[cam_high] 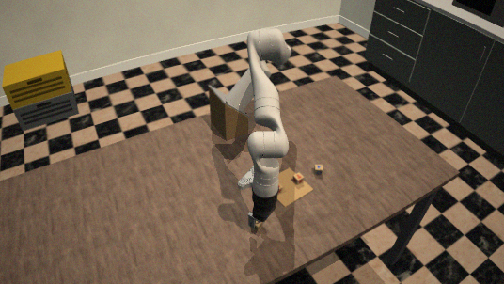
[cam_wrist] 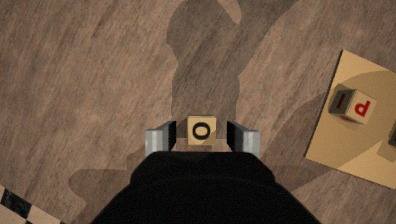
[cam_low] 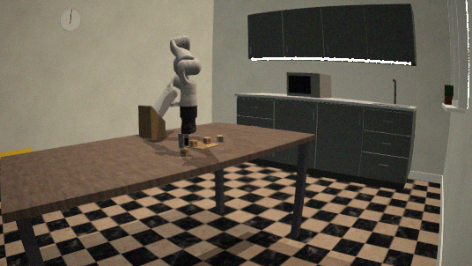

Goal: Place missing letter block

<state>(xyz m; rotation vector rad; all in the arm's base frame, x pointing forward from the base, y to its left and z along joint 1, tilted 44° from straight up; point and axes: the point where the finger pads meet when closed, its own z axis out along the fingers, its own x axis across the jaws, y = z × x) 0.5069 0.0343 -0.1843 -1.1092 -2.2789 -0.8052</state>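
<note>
Right now the O block is 4 cm below my hand. Round my hand: tan mat: 13 cm behind, 17 cm to the left, 5 cm below.
</note>
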